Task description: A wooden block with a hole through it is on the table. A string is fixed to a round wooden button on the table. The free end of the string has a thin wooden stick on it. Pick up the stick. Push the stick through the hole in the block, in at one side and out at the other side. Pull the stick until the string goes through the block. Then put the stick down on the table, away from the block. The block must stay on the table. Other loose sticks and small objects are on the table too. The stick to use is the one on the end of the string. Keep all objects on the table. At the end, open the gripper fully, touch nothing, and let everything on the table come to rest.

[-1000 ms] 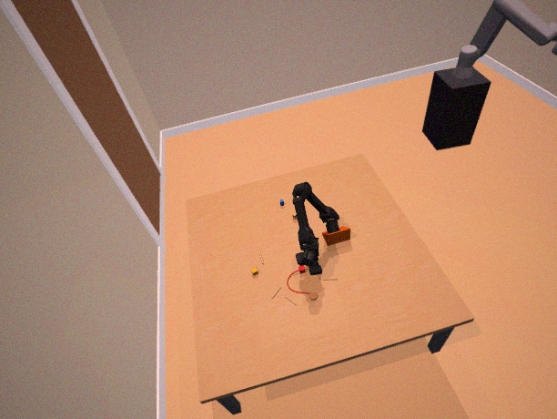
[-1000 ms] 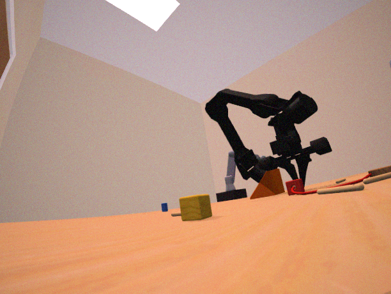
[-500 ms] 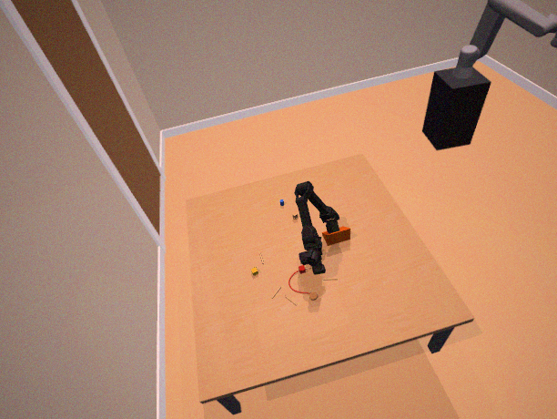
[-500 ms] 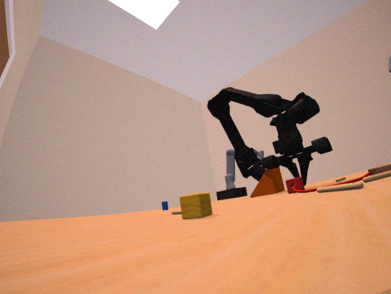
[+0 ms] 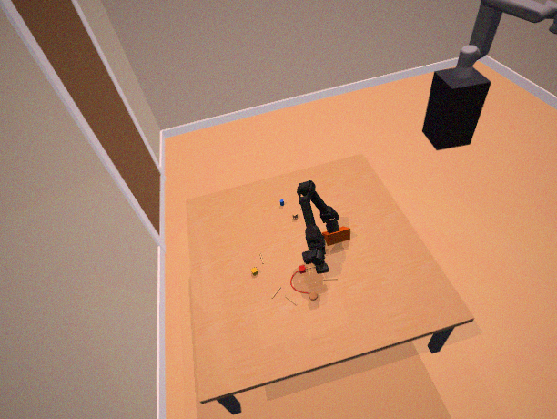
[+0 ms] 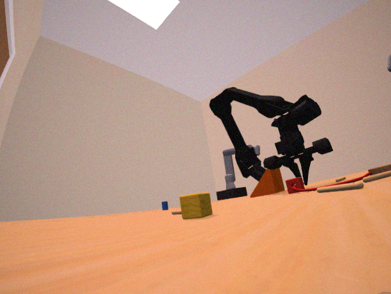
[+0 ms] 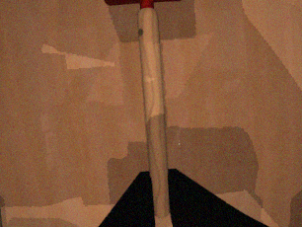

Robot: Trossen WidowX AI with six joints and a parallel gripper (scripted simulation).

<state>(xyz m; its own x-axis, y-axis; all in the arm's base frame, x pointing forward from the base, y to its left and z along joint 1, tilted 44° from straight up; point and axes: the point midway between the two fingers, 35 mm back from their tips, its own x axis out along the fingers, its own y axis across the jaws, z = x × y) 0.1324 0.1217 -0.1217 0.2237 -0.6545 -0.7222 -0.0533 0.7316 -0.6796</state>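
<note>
Right now my gripper tip is 90 mm short of the red block and 10 mm below it. Also, from my gripper tip: round wooden button: 60 mm ahead, 170 mm to the left; then yellow cube: 340 mm ahead, 40 mm to the right, 10 mm above; then thin wooden stick: 40 mm ahead, 10 mm above.
</note>
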